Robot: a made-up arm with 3 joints.
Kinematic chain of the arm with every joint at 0, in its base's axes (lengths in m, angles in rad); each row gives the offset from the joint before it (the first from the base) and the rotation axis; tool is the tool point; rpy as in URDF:
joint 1: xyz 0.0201 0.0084 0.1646 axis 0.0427 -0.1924 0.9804
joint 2: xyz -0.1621 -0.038 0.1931 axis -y
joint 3: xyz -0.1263 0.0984 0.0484 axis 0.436 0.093 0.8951
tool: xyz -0.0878 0.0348 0.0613 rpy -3.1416 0 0
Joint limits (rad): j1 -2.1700..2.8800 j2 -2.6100..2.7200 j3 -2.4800..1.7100
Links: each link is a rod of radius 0.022 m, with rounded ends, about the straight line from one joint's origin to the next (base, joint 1, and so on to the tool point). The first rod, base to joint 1, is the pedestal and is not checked.
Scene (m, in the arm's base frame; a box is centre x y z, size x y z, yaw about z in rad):
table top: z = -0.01
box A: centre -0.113 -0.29 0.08 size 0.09 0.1 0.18 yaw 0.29
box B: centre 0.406 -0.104 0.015 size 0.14 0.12 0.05 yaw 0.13
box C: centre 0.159 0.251 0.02 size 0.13 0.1 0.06 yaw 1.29
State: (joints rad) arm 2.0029 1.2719 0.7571
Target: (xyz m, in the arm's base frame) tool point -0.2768 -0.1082 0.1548
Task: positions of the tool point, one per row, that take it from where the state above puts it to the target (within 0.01 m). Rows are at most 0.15 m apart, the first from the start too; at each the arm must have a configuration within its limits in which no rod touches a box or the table.
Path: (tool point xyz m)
1: 0.1302 -0.3507 0.1469
2: 0.1089 -0.3944 0.1919
3: 0.0798 -0.4244 0.2451
4: 0.0456 -0.4382 0.3032
5: 0.0092 -0.4343 0.3624
6: -0.0823 -0.4244 0.3077
7: -0.1702 -0.3786 0.2573
8: -0.2388 -0.3021 0.2141
9: -0.2761 -0.2066 0.1798
10: -0.2768 -0.1082 0.1548

